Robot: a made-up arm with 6 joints. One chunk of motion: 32 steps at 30 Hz.
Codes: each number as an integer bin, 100 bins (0 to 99) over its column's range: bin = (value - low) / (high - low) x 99, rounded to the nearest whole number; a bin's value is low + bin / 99 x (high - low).
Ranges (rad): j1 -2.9..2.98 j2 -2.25..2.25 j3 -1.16..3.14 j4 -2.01..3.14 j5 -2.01..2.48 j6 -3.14..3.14
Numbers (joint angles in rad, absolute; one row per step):
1: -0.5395 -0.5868 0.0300 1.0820 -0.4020 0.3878
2: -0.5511 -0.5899 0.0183 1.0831 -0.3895 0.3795
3: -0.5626 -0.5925 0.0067 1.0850 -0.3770 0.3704
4: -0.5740 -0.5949 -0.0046 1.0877 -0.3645 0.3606
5: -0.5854 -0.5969 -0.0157 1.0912 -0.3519 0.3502
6: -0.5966 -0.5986 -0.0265 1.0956 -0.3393 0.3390
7: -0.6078 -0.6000 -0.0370 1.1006 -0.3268 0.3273
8: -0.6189 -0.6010 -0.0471 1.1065 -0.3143 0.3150
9: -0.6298 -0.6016 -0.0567 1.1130 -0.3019 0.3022
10: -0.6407 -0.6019 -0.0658 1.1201 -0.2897 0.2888
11: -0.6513 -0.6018 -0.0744 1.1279 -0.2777 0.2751
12: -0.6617 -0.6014 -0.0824 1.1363 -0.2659 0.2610
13: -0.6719 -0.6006 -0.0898 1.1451 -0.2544 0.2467
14: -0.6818 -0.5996 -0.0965 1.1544 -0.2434 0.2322
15: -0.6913 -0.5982 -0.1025 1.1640 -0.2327 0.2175
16: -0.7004 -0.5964 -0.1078 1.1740 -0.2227 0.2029
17: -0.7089 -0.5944 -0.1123 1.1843 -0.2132 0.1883
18: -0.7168 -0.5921 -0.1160 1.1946 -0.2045 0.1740
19: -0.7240 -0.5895 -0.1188 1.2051 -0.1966 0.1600
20: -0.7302 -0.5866 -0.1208 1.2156 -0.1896 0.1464
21: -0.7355 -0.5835 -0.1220 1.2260 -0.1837 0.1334
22: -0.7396 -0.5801 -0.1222 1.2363 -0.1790 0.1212
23: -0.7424 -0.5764 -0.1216 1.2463 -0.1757 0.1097
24: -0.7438 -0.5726 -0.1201 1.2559 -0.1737 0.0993
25: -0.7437 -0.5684 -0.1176 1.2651 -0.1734 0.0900
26: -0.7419 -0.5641 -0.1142 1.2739 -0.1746 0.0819
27: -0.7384 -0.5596 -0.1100 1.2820 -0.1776 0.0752
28: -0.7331 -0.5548 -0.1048 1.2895 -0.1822 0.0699
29: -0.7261 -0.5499 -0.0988 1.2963 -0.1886 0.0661
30: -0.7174 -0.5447 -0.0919 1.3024 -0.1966 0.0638
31: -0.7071 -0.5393 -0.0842 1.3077 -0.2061 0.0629
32: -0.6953 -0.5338 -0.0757 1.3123 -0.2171 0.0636
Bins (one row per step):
1: 40 37 27 59 35 56
2: 40 37 27 59 36 55
3: 39 36 27 59 36 55
4: 39 36 27 60 36 55
5: 39 36 26 60 37 55
6: 39 36 26 60 37 55
7: 39 36 26 60 37 55
8: 38 36 26 60 37 54
9: 38 36 25 60 38 54
10: 38 36 25 60 38 54
11: 38 36 25 60 38 54
12: 38 36 25 60 38 54
13: 38 36 25 61 39 53
14: 37 36 24 61 39 53
15: 37 36 24 61 39 53
16: 37 36 24 61 39 53
17: 37 36 24 61 40 52
18: 37 36 24 62 40 52
19: 37 37 24 62 40 52
20: 37 37 24 62 40 52
21: 36 37 24 62 40 52
22: 36 37 24 62 40 51
23: 36 37 24 63 40 51
24: 36 37 24 63 40 51
25: 36 37 24 63 40 51
26: 36 37 24 63 40 51
27: 36 37 24 63 40 51
28: 36 37 24 63 40 51
29: 37 37 24 64 40 51
30: 37 38 25 64 40 51
31: 37 38 25 64 40 50
32: 37 38 25 64 40 51

